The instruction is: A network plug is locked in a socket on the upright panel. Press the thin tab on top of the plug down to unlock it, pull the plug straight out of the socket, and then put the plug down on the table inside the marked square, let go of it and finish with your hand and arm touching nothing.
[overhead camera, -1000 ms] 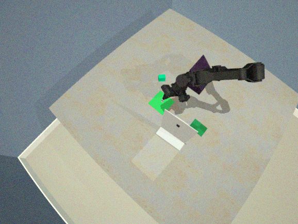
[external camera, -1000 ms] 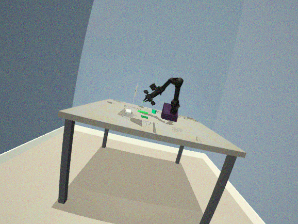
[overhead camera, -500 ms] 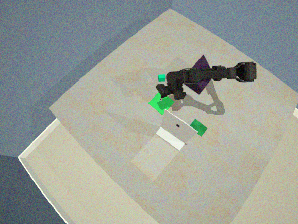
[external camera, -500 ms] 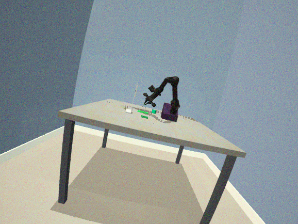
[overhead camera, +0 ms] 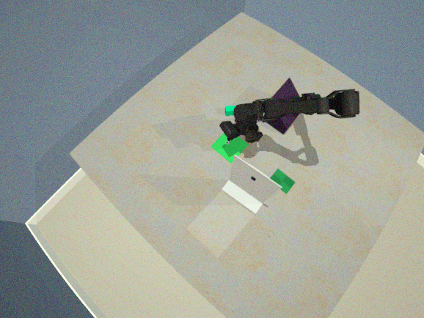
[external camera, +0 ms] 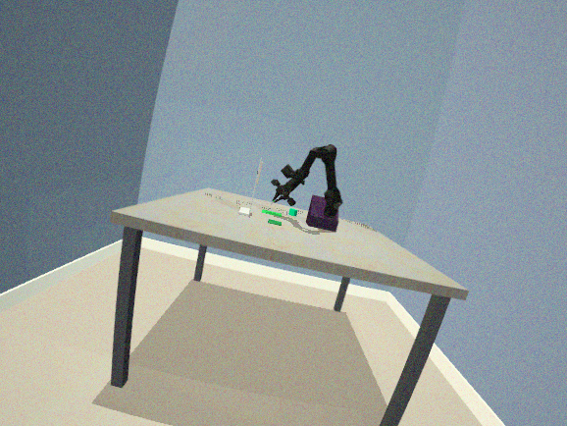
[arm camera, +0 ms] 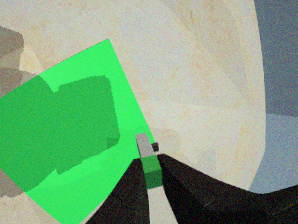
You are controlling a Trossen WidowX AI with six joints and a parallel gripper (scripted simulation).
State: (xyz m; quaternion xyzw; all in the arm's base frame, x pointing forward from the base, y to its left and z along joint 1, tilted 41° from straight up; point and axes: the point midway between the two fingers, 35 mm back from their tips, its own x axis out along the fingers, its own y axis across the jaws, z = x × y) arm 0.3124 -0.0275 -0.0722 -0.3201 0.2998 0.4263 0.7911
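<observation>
Right now the bright green marked square is 7 cm below my gripper tip and 1 cm behind it. From my gripper tip the other things lie so: upright white panel 20 cm to the left, 9 cm ahead, 7 cm above; then green network plug right at my gripper tip.
</observation>
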